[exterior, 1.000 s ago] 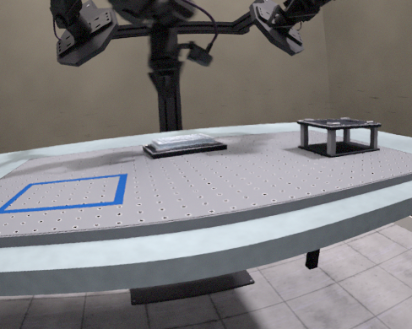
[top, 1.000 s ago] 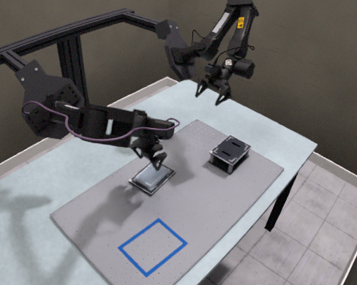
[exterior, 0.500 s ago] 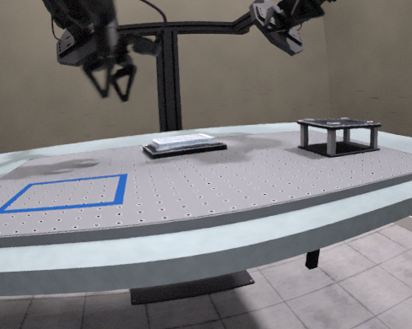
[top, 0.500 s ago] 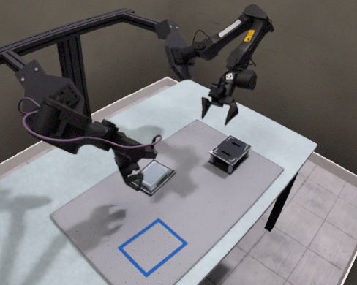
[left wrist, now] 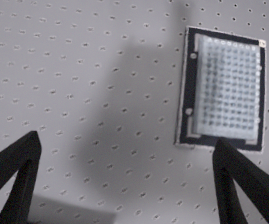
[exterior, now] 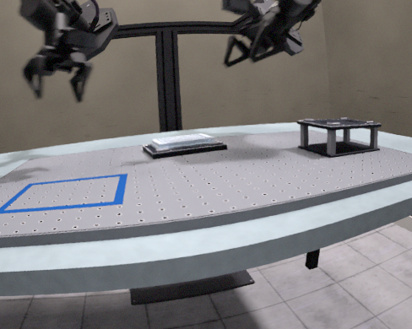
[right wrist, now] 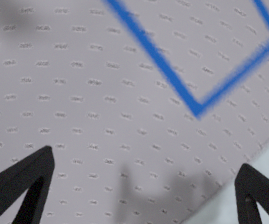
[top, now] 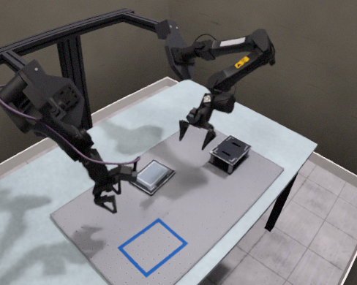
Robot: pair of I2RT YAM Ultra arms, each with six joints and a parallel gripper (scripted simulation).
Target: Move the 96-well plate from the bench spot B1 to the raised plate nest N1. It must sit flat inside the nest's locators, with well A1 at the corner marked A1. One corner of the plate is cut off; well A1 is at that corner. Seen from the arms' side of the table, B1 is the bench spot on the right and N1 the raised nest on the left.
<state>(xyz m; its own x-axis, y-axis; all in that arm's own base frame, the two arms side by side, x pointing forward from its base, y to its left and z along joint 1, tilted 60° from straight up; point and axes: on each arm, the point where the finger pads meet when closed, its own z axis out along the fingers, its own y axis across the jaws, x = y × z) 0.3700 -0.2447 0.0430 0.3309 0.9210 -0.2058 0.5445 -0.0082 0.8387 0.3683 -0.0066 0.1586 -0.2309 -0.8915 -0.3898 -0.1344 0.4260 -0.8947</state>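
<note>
Right now the white 96-well plate is 10 cm behind my left hand, 11 cm to the right of it and 17 cm below it.
</note>
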